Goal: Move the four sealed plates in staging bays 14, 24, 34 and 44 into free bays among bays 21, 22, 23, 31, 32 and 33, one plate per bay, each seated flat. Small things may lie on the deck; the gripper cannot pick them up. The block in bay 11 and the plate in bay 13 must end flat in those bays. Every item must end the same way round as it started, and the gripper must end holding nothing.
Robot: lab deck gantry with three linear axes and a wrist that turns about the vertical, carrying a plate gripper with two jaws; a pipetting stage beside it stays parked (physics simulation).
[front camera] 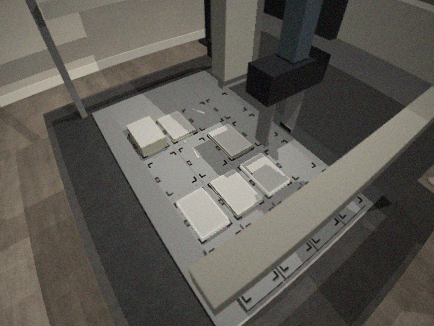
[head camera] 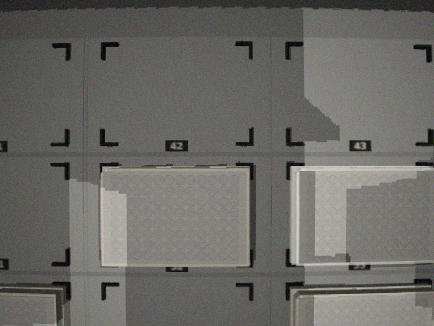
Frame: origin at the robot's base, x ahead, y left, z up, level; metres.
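Seen in the pictures: gripper, fingertip midpoint: [front camera: 274, 134]; robot's base, link origin: [front camera: 128, 134].
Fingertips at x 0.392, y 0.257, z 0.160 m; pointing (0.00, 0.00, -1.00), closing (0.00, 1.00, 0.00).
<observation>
Offsets run from my fingertips to a thing's top centre. "spot": to the spot under its first point.
Four sealed plates lie in free-bay places: one {dy -0.107, dx -0.328, dz -0.145 m} [front camera: 176, 125] [head camera: 27, 307] in bay 21, one {dy -0.107, dx +0.000, dz -0.145 m} [front camera: 234, 192] [head camera: 370, 310] in bay 23, one {dy +0.000, dx -0.164, dz -0.145 m} [front camera: 231, 141] [head camera: 175, 217] in bay 32 and one {dy +0.000, dx +0.000, dz -0.145 m} [front camera: 266, 175] [head camera: 330, 215] in bay 33. Each looks flat within its corner marks; their undersides are hidden. The tall block {dy -0.214, dx -0.328, dz -0.118 m} [front camera: 146, 134] stands in bay 11. The white-edged plate {dy -0.214, dx +0.000, dz -0.145 m} [front camera: 203, 213] lies in bay 13. My gripper [front camera: 276, 134] hangs above the deck behind the bay 32 and 33 plates, jaws apart with nothing between them. The head view does not show the jaws.
A thin pale tip {spot: dy +0.000, dx -0.353, dz -0.156 m} [front camera: 198, 111] lies in bay 31 and another {dy -0.118, dx -0.185, dz -0.152 m} [front camera: 196, 152] in bay 22. The beige gantry beam [front camera: 310, 200] crosses in front and hides part of the staging strip, whose visible parts show bare corner marks. A beige column [front camera: 235, 42] stands behind the deck.
</observation>
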